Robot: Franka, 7 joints.
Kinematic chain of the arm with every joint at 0, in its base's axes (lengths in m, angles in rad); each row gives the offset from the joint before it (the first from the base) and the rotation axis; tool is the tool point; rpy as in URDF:
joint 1: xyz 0 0 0.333 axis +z
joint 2: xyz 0 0 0 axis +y
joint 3: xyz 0 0 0.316 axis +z
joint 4: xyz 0.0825 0 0 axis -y
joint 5: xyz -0.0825 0 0.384 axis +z
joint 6: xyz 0 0 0 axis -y
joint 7: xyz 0.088 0 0 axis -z
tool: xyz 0 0 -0.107 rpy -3.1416 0 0
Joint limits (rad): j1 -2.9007..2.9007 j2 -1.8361..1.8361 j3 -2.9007..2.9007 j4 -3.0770..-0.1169 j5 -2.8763..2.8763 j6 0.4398..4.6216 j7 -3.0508..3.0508
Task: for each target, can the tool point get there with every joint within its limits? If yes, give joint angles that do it. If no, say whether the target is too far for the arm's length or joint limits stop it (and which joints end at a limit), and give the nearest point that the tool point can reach.
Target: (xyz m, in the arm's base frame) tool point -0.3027 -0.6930 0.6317
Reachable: yes | joints 0.8402 -1.3108 -1.2689 -0.3559 0.3175 1.7224 -1.7735
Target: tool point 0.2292 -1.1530 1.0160
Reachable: no: too far | nearest point 0.1446 -0.7275 0.7640 | short by 0.502 m
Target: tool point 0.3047 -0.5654 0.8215
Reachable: yes | joints 1.9896 -1.5090 -0.2654 -1.0904 -0.8408 3.2087 -0.8630
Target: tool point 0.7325 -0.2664 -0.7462
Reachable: no: too far | nearest point 0.5039 -0.1833 -0.2967 | short by 0.511 m
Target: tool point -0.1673 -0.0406 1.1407
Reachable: yes | joints -2.0167 -0.1879 -0.1541 -0.6094 -1.7962 1.7007 0.7030
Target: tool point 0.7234 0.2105 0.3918
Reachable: yes | joints 0.5785 1.1535 -1.1438 -0.6291 -1.8862 3.7345 0.6736
